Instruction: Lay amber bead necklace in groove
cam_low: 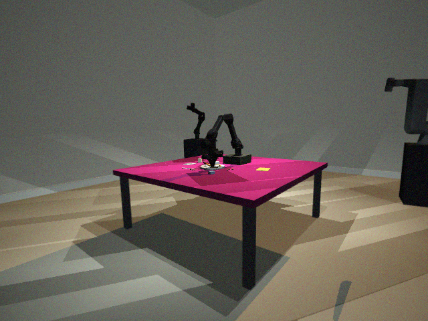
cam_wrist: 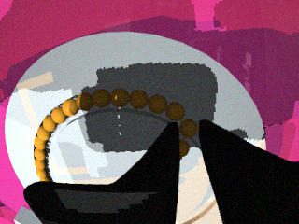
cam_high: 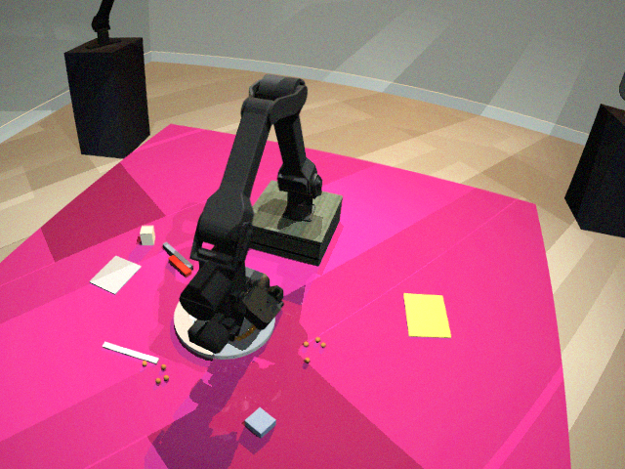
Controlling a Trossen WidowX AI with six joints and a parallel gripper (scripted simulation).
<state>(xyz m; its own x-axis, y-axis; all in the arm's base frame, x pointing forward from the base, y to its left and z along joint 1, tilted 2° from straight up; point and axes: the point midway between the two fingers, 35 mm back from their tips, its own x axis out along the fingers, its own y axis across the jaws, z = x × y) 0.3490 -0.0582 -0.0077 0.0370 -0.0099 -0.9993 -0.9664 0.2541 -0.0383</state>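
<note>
My gripper tip is 5 cm past the round bead board, 3 cm to the left of it and 1 cm above it. From my gripper tip the other things lie so: white block (21 cm behind, 9 cm to the right); blue block (16 cm ahead, 9 cm to the left, 1 cm below); white strip (18 cm to the right, 8 cm ahead, 1 cm below).
</note>
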